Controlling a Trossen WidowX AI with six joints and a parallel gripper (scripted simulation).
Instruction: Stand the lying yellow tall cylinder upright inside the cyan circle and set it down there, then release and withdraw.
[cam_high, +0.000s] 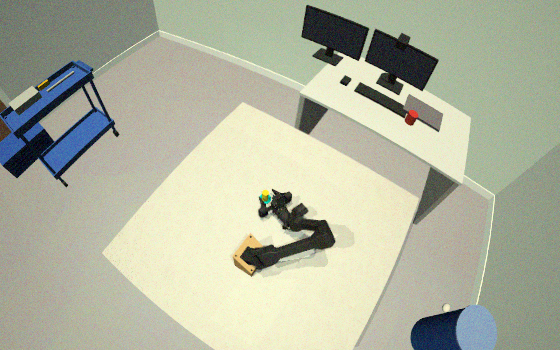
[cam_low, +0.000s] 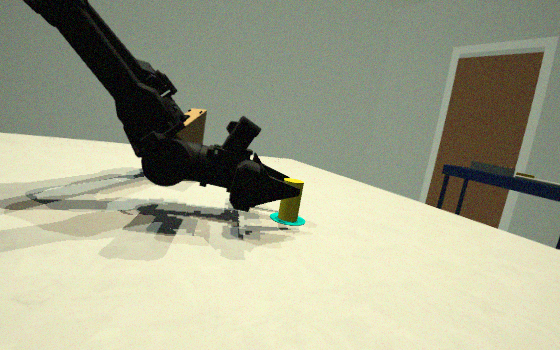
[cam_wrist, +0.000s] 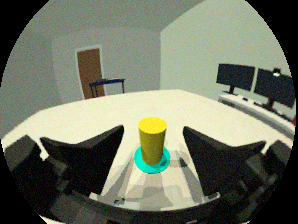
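Right now my gripper tip is 20 mm above the yellow cylinder. From my gripper tip the other things lie so: cyan circle (60 mm below).
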